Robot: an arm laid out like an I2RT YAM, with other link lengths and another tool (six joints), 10 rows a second.
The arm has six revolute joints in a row. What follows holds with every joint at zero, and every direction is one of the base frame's. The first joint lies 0.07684 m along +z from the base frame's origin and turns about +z. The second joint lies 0.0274 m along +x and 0.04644 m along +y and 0.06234 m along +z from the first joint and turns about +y. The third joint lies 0.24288 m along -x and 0.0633 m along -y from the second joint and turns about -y. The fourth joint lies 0.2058 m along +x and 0.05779 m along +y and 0.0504 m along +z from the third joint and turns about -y. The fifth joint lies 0.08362 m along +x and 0.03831 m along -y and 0.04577 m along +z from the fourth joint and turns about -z. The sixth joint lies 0.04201 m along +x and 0.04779 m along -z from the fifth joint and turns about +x. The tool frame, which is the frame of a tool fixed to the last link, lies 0.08 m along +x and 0.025 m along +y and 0.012 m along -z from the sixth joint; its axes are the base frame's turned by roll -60.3, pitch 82.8 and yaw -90 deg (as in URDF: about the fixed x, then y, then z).
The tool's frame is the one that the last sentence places.
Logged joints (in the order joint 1, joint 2, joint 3, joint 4, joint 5, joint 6), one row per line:
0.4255, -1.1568, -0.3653, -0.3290, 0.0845, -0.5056
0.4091, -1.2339, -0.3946, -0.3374, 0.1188, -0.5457
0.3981, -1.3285, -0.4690, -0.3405, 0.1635, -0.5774
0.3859, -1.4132, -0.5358, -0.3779, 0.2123, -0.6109
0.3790, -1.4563, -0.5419, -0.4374, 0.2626, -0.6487
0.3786, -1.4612, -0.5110, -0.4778, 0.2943, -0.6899
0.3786, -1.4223, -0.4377, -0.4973, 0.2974, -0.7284
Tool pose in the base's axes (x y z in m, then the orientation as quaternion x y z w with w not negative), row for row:
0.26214, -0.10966, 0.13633, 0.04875, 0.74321, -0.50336, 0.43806
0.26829, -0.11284, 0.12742, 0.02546, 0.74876, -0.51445, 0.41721
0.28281, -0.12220, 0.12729, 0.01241, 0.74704, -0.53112, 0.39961
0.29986, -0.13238, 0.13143, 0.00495, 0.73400, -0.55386, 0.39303
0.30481, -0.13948, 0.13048, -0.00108, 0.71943, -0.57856, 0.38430
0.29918, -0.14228, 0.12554, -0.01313, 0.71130, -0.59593, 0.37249
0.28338, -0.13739, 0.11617, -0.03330, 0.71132, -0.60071, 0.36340
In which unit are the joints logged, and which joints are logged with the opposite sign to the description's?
The joints are logged in radians. Opposite sign: joint 1, joint 2, joint 3, joint 4.
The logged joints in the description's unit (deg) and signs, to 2 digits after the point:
-24.38, 66.28, 20.93, 18.85, 4.84, -28.97
-23.44, 70.70, 22.61, 19.33, 6.81, -31.27
-22.81, 76.12, 26.87, 19.51, 9.37, -33.08
-22.11, 80.97, 30.70, 21.65, 12.16, -35.00
-21.72, 83.44, 31.05, 25.06, 15.05, -37.17
-21.69, 83.72, 29.28, 27.38, 16.86, -39.53
-21.69, 81.49, 25.08, 28.49, 17.04, -41.73

